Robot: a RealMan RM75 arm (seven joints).
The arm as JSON. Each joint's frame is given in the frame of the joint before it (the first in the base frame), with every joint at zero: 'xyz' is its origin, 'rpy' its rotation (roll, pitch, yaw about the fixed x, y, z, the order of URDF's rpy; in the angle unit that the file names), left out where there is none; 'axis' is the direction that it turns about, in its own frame. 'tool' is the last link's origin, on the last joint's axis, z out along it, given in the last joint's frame.
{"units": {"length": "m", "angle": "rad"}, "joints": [
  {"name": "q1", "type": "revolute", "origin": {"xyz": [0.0, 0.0, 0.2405]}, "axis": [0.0, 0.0, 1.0]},
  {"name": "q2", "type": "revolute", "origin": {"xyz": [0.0, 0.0, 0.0], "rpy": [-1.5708, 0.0, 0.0]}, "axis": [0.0, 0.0, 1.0]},
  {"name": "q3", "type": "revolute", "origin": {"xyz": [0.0, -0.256, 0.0], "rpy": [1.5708, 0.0, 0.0]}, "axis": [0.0, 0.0, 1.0]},
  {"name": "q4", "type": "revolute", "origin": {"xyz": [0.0, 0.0, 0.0], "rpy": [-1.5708, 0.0, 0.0]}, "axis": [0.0, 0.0, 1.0]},
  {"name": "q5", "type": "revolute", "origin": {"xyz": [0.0, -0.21, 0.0], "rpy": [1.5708, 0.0, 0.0]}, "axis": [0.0, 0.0, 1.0]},
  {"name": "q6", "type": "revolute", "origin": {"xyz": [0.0, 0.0, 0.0], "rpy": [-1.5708, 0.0, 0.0]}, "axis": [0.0, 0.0, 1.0]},
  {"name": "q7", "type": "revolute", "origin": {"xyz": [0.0, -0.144, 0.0], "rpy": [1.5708, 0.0, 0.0]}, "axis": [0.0, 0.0, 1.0]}
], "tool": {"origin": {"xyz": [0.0, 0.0, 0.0]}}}
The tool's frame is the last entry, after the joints.
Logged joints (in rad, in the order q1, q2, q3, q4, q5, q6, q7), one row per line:
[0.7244, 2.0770, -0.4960, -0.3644, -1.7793, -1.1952, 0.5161]
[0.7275, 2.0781, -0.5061, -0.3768, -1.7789, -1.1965, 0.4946]
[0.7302, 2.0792, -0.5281, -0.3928, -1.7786, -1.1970, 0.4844]
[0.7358, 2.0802, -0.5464, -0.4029, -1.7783, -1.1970, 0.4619]
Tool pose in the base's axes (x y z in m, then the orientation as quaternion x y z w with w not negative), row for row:
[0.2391, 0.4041, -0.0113, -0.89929, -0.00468, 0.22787, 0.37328]
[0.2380, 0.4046, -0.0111, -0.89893, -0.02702, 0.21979, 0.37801]
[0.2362, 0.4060, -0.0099, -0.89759, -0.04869, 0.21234, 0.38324]
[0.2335, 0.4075, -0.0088, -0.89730, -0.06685, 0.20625, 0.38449]
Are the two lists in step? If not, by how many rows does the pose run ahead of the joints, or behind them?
The pose runs 2 rows behind the joints: the pose in row i belongs to the joints in row i - 2.
